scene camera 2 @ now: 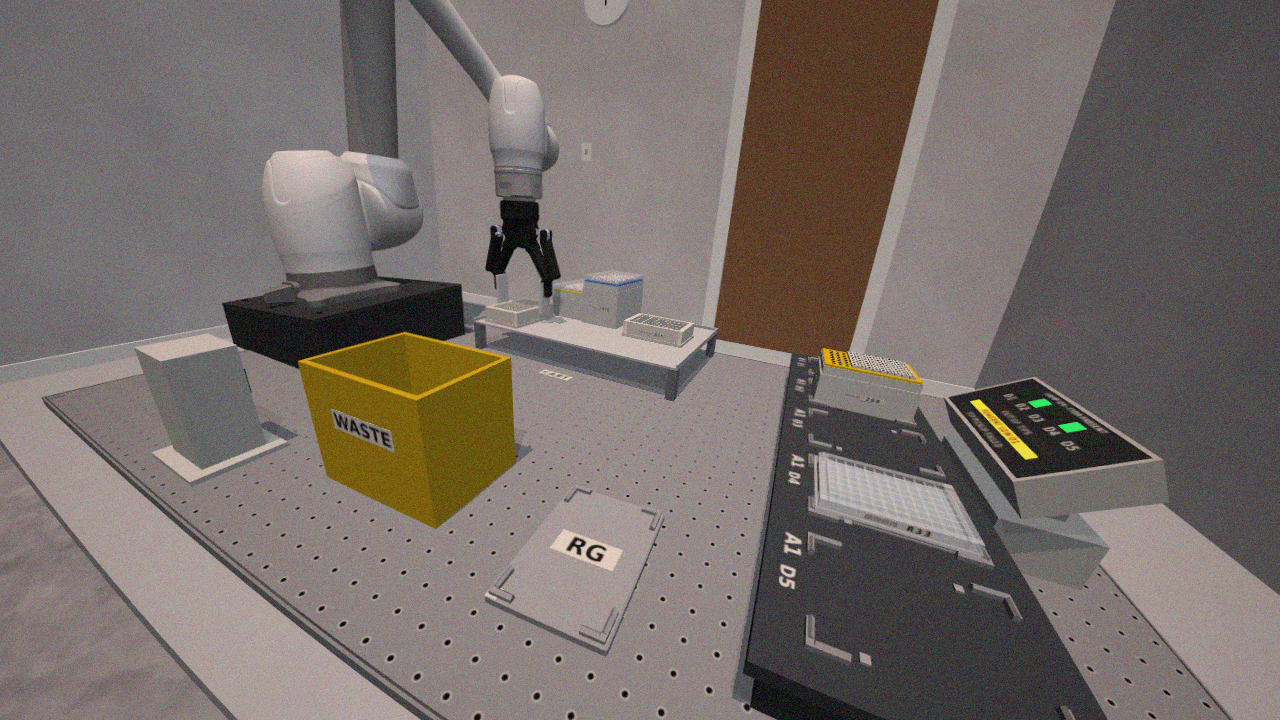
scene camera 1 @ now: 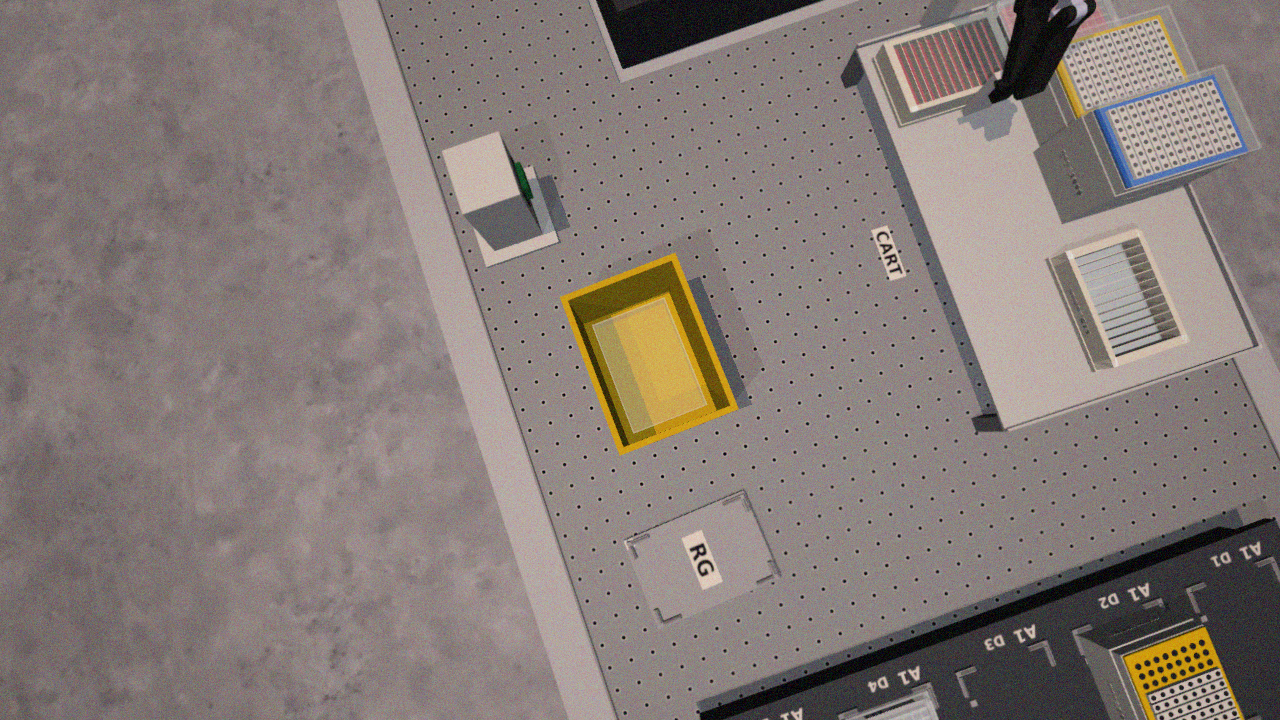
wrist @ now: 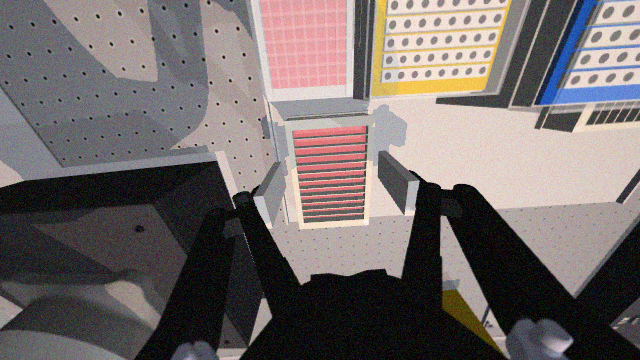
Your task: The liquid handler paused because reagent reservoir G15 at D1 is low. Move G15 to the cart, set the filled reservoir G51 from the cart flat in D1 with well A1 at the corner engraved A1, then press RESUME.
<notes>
My gripper [scene camera 1: 953,64] is open and holds nothing. Also in view: a cream reservoir with red troughs [scene camera 1: 937,71]. A white ribbed trough reservoir [scene camera 1: 1119,306] rests on a CART platform [scene camera 1: 987,211].
The cream reservoir with red troughs shows as well in the wrist view [wrist: 331,154]. The white ribbed trough reservoir shows as well in scene camera 2 [scene camera 2: 676,333]. My gripper shows as well in scene camera 2 [scene camera 2: 523,309] and in the wrist view [wrist: 330,169].
</notes>
